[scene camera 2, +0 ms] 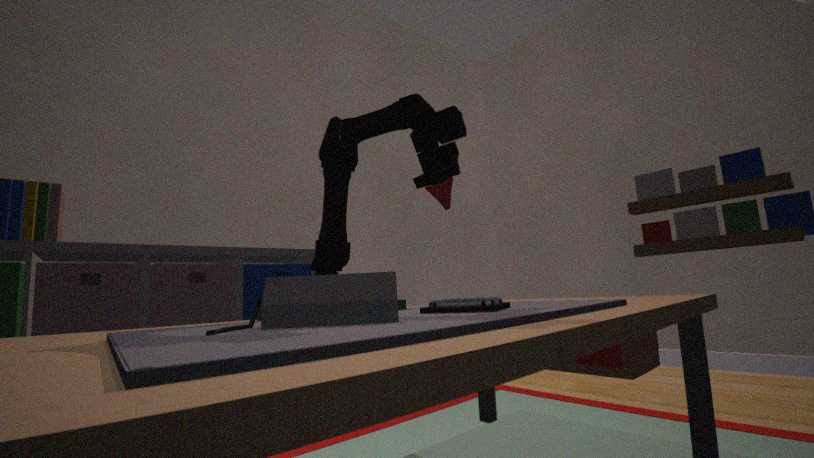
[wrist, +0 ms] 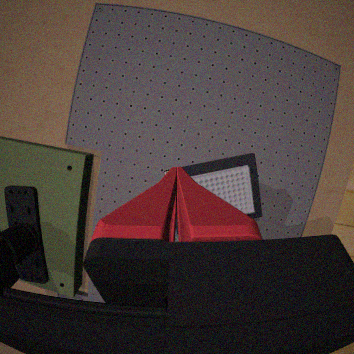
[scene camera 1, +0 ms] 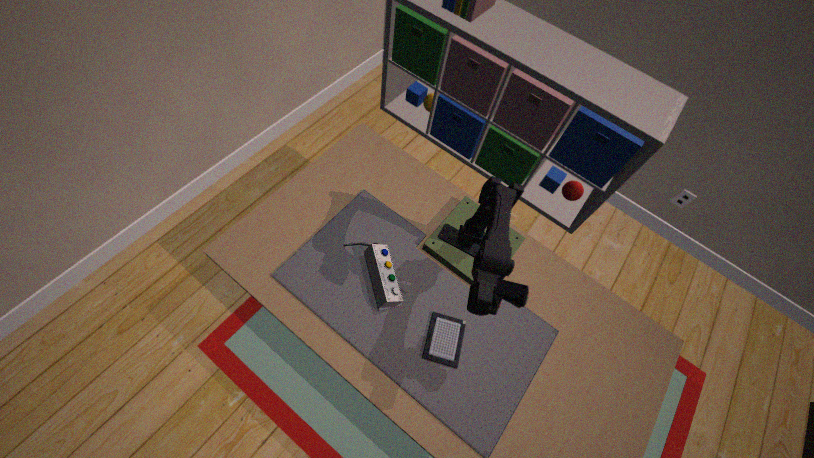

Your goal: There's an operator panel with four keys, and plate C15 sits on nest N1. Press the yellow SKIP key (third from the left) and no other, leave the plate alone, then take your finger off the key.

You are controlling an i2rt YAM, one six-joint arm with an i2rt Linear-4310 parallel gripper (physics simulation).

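Pixels of known places: gripper, fingertip midpoint: (scene camera 2: pixel 448 209) (wrist: pixel 176 175) (scene camera 1: pixel 492 310); arm's base at its link origin: (wrist: pixel 26 235) (scene camera 1: pixel 463 242).
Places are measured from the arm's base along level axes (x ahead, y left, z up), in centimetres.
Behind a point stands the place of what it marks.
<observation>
The operator panel (scene camera 1: pixel 377 278) @[y -20.6, x 30.7, z 3.6 cm] (scene camera 2: pixel 330 300) @[y -22.8, x 30.7, z 0.9 cm] is a pale box with a row of four keys, blue, yellow, green and white. The yellow SKIP key (scene camera 1: pixel 388 264) @[y -19.9, x 24.3, z 3.9 cm] is between the blue key (scene camera 1: pixel 384 251) @[y -23.6, x 20.7, z 4.0 cm] and the green key (scene camera 1: pixel 391 277) @[y -16.6, x 28.1, z 4.0 cm]. The white key (scene camera 1: pixel 394 291) @[y -13.2, x 32.0, z 4.1 cm] is at the near end. The panel does not show in the wrist view. The pale plate C15 (scene camera 1: pixel 445 338) @[y 9.2, x 36.2, z -0.6 cm] (scene camera 2: pixel 463 302) @[y 5.4, x 37.9, z -1.2 cm] (wrist: pixel 227 187) @[y 10.7, x 37.9, z -1.2 cm] lies on the dark nest N1 (scene camera 1: pixel 428 350) (wrist: pixel 257 192). My gripper (scene camera 2: pixel 447 208) @[y 16.2, x 28.5, z 21.2 cm] (wrist: pixel 176 175) @[y 16.2, x 28.5, z 21.2 cm] is shut and empty, high above the mat, apart from panel and plate. In the wrist view its red fingers hide part of the plate.
The grey perforated mat (scene camera 1: pixel 335 319) @[y -26.5, x 48.4, z -3.1 cm] (scene camera 2: pixel 187 353) @[y -48.2, x 40.1, z -3.1 cm] (wrist: pixel 165 80) @[y 28.8, x 26.6, z -3.1 cm] lies on the wooden table (scene camera 1: pixel 603 347) @[y 61.7, x 9.6, z -4.4 cm] (scene camera 2: pixel 654 304) @[y 36.1, x 67.6, z -4.4 cm]. The arm stands on a green base plate (scene camera 1: pixel 449 259) @[y -1.9, x 9.3, z 0.0 cm] (wrist: pixel 57 200) @[y 7.6, x 7.8, z -0.3 cm] behind the mat. A cable (scene camera 1: pixel 357 244) @[y -35.1, x 20.5, z -2.6 cm] (scene camera 2: pixel 227 329) @[y -35.2, x 20.5, z -2.8 cm] leaves the panel's far end. A cube shelf (scene camera 1: pixel 597 62) stands behind the table.
</observation>
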